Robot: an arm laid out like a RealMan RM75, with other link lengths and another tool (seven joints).
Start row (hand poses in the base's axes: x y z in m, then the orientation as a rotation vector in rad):
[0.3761 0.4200 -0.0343 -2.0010 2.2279 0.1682]
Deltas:
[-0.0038 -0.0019 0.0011 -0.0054 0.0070 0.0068]
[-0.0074 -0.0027 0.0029 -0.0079 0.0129 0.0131]
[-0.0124 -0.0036 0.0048 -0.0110 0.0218 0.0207]
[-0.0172 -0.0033 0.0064 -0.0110 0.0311 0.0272]
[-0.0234 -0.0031 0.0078 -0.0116 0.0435 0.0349]
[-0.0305 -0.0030 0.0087 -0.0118 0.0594 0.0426]
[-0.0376 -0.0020 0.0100 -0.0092 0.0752 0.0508]
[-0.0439 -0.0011 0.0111 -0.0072 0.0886 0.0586]
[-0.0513 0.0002 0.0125 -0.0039 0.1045 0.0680]
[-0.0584 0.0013 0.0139 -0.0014 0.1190 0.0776]
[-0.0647 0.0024 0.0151 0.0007 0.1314 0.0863]
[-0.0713 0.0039 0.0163 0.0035 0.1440 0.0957]
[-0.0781 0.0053 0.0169 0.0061 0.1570 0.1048]
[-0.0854 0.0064 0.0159 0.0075 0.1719 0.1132]
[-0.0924 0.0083 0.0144 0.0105 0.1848 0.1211]
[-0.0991 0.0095 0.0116 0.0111 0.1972 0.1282]
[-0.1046 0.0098 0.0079 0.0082 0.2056 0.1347]
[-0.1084 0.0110 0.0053 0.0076 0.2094 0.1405]
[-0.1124 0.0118 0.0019 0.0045 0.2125 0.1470]
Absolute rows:
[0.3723 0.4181 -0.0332 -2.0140 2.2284 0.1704]
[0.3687 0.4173 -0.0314 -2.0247 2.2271 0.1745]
[0.3637 0.4164 -0.0295 -2.0382 2.2266 0.1813]
[0.3589 0.4167 -0.0279 -2.0490 2.2257 0.1918]
[0.3527 0.4169 -0.0265 -2.0625 2.2257 0.2050]
[0.3456 0.4170 -0.0256 -2.0772 2.2274 0.2225]
[0.3385 0.4180 -0.0243 -2.0908 2.2269 0.2431]
[0.3322 0.4189 -0.0232 -2.1034 2.2256 0.2606]
[0.3248 0.4202 -0.0218 -2.1179 2.2232 0.2824]
[0.3177 0.4213 -0.0204 -2.1325 2.2201 0.3020]
[0.3114 0.4224 -0.0192 -2.1456 2.2168 0.3188]
[0.3048 0.4239 -0.0180 -2.1591 2.2123 0.3367]
[0.2980 0.4253 -0.0174 -2.1724 2.2084 0.3549]
[0.2907 0.4264 -0.0184 -2.1862 2.2067 0.3740]
[0.2837 0.4283 -0.0199 -2.1977 2.2034 0.3925]
[0.2770 0.4295 -0.0227 2.2034 -2.1958 -0.4068]
[0.2715 0.4298 -0.0264 2.2032 -2.1829 -0.4116]
[0.2677 0.4310 -0.0290 2.2063 -2.1740 -0.4149]
[0.2637 0.4318 -0.0324 2.2098 -2.1637 -0.4146]

